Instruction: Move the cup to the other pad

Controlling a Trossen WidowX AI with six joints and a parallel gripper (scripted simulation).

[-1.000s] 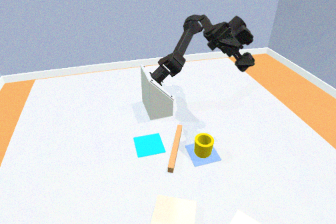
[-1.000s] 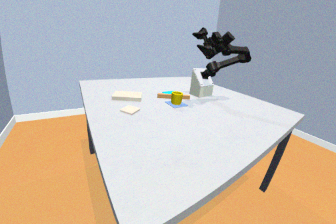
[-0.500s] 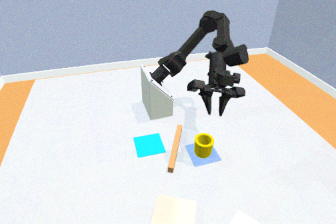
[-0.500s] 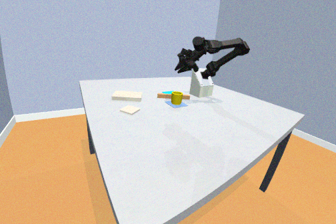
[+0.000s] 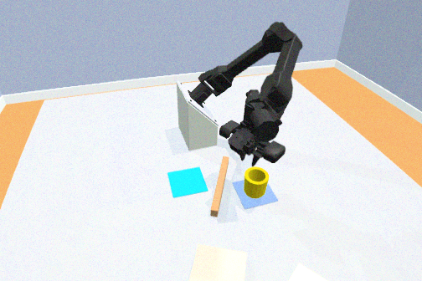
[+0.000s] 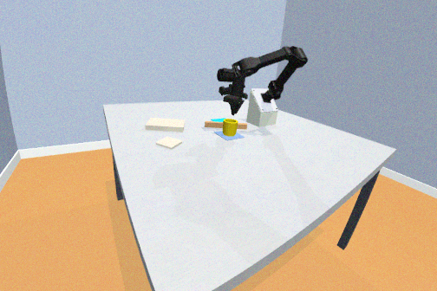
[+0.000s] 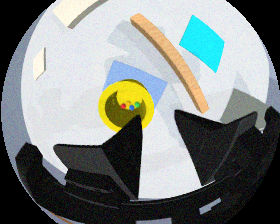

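The yellow cup is 30 mm ahead of my gripper tip, 20 mm to the left of it and 60 mm below it. The rest, counted from my gripper tip: cyan pad 60 mm behind, 170 mm to the right, 100 mm below; then wooden bar 10 mm behind, 80 mm to the right, 90 mm below; then blue pad 30 mm ahead, 20 mm to the left, 100 mm below.
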